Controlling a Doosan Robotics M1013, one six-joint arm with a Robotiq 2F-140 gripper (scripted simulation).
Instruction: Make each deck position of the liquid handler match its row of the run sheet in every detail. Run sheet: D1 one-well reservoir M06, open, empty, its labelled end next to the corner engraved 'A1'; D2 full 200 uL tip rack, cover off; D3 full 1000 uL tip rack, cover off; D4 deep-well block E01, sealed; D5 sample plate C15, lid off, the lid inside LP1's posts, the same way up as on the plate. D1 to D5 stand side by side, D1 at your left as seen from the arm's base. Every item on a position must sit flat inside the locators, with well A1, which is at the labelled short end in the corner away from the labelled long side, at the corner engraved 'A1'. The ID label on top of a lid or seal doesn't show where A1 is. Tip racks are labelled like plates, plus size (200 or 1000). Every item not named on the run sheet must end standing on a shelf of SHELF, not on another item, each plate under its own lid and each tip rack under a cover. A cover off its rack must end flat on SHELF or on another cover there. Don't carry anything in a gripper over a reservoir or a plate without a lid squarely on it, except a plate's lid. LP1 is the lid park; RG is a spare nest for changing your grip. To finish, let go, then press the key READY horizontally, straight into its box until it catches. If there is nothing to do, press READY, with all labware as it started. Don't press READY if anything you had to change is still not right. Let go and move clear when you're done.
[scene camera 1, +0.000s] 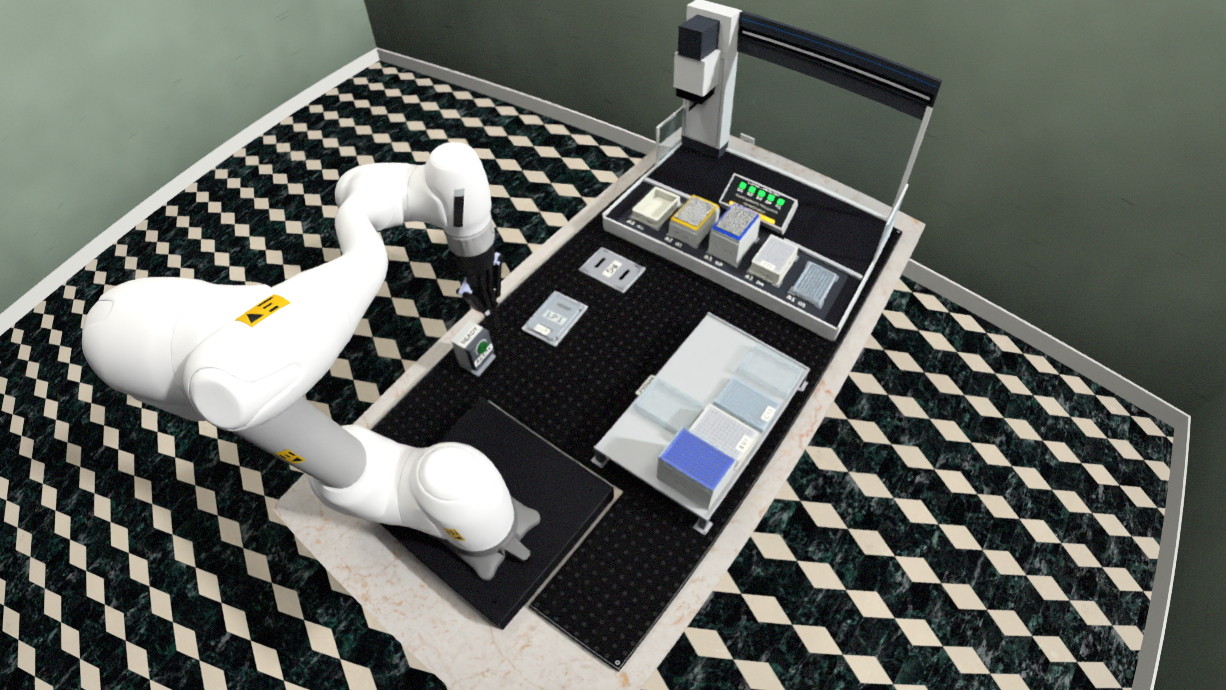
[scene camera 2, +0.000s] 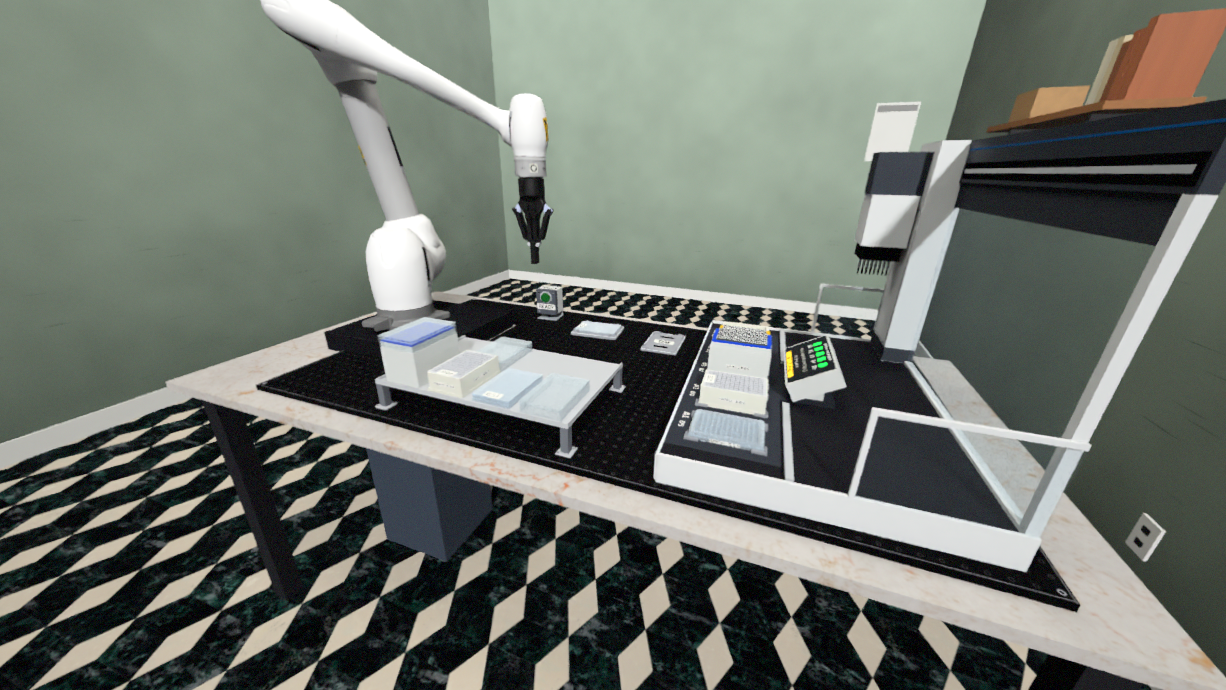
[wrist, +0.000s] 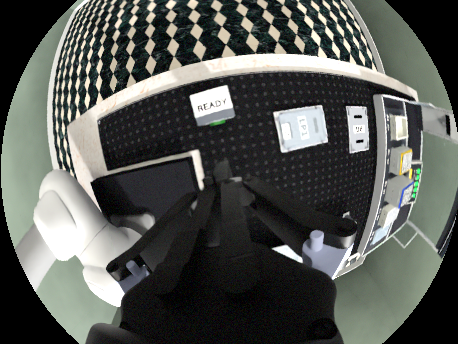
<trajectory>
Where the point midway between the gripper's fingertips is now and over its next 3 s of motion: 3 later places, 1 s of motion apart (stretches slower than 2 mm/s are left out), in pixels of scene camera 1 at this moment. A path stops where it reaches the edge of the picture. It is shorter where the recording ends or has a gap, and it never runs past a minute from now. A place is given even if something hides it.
The gripper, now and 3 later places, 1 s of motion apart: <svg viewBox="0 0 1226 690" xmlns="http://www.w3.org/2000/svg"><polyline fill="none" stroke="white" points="493,324 497,337 499,348 503,359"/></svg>
</trajectory>
